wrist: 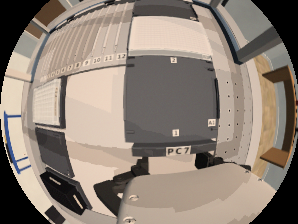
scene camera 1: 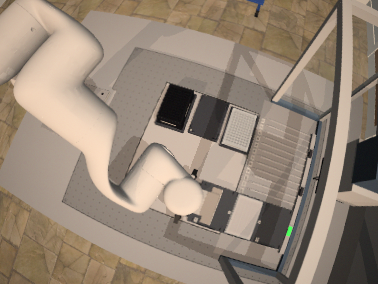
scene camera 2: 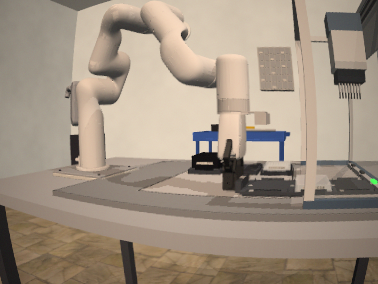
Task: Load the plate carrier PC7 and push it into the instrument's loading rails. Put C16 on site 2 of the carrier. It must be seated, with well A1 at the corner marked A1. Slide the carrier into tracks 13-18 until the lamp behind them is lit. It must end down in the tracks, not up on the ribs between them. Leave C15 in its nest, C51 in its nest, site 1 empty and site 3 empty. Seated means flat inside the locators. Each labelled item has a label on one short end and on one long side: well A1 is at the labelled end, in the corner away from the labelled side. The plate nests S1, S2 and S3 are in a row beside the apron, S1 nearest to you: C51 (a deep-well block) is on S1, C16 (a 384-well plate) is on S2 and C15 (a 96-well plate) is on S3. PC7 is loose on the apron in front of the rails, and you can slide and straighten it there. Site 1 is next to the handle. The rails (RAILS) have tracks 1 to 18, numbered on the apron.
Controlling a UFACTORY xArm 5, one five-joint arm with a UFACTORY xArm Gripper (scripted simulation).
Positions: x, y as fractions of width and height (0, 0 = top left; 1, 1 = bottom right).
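I can see a black deep-well block C51 (scene camera 1: 0.47, 0.35), (wrist: 0.21, 0.85). There's also a carrier PC7 (scene camera 1: 0.72, 0.80), (wrist: 0.58, 0.48), (scene camera 2: 0.71, 0.66), and I can see a nest S2 too (scene camera 1: 0.55, 0.43), (wrist: 0.19, 0.70).
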